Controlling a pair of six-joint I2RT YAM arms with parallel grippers.
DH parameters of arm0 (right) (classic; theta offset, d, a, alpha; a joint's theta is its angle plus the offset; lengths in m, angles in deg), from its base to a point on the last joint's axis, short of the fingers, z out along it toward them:
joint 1: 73.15 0.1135 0.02 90
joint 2: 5.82 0 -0.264 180
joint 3: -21.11 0 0.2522 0
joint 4: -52.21 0 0.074 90
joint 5: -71.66 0 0 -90
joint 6: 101.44 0.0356 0 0
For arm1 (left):
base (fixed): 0 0 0 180
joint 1: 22.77 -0.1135 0.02 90
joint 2: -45.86 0 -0.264 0
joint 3: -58.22 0 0.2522 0
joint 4: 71.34 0 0.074 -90
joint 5: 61.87 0 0 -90
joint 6: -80.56 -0.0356 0 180
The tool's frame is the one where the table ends.
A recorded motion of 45 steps. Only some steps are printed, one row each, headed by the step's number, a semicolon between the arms.
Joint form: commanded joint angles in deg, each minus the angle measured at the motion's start. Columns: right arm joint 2, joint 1, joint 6, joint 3, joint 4, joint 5; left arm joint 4, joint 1, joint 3, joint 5, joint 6, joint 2.
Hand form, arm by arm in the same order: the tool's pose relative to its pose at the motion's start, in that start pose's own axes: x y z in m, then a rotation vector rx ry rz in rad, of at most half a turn. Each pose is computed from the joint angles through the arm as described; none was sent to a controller.
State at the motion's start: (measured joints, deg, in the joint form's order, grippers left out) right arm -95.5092 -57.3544 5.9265 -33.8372 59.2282 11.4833; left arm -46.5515 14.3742 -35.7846 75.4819 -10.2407 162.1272
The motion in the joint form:
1: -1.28 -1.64 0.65 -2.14 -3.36 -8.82; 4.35 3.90 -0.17 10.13 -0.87 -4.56
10: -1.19 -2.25 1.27 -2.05 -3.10 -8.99; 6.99 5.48 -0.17 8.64 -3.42 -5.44
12: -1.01 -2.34 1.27 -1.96 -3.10 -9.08; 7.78 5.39 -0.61 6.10 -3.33 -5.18
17: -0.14 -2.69 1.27 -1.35 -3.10 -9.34; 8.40 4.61 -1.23 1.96 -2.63 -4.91
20: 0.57 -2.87 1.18 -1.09 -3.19 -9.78; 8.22 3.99 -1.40 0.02 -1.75 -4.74
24: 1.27 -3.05 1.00 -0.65 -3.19 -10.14; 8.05 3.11 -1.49 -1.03 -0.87 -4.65
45: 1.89 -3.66 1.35 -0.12 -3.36 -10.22; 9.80 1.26 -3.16 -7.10 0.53 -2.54
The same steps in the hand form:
1: -0.0195 -0.0099 -0.0017 0.1450 -0.1244 -0.0038; -0.0094 -0.0483 -0.0004 0.2240 0.0306 0.0507
10: -0.0197 -0.0129 -0.0036 0.1552 -0.1275 0.0152; -0.0070 -0.0599 0.0033 0.2180 0.0611 0.0845
12: -0.0198 -0.0130 -0.0044 0.1573 -0.1302 0.0155; -0.0073 -0.0574 0.0037 0.1725 0.0688 0.0758
17: -0.0188 -0.0134 -0.0081 0.1643 -0.1385 0.0172; -0.0092 -0.0504 0.0005 0.0904 0.0677 0.0563
20: -0.0194 -0.0129 -0.0111 0.1713 -0.1504 0.0136; -0.0103 -0.0453 -0.0019 0.0487 0.0613 0.0389
24: -0.0188 -0.0128 -0.0138 0.1784 -0.1576 0.0106; -0.0113 -0.0396 -0.0060 0.0195 0.0518 0.0185
45: -0.0182 -0.0147 -0.0173 0.1850 -0.1677 0.0209; -0.0104 -0.0189 -0.0090 -0.1089 0.0642 -0.0468

